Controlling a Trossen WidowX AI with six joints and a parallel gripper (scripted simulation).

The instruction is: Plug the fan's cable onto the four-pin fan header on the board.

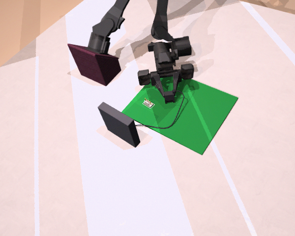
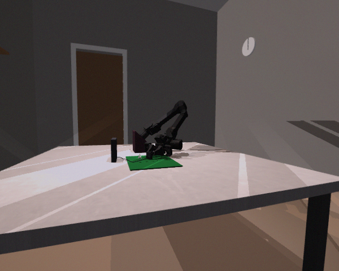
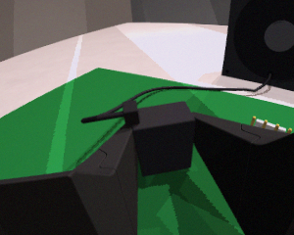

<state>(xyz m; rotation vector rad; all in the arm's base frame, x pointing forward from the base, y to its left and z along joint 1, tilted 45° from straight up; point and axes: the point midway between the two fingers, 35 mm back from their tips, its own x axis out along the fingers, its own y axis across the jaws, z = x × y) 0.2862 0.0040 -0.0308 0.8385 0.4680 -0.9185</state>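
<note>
Right now my gripper tip is 1 cm above the black plug. Also, from my gripper tip: green board: 3 cm ahead, 5 cm below; then fan header: 6 cm behind, 3 cm to the right, 3 cm below; then black fan: 8 cm behind, 17 cm to the right, 2 cm above.
</note>
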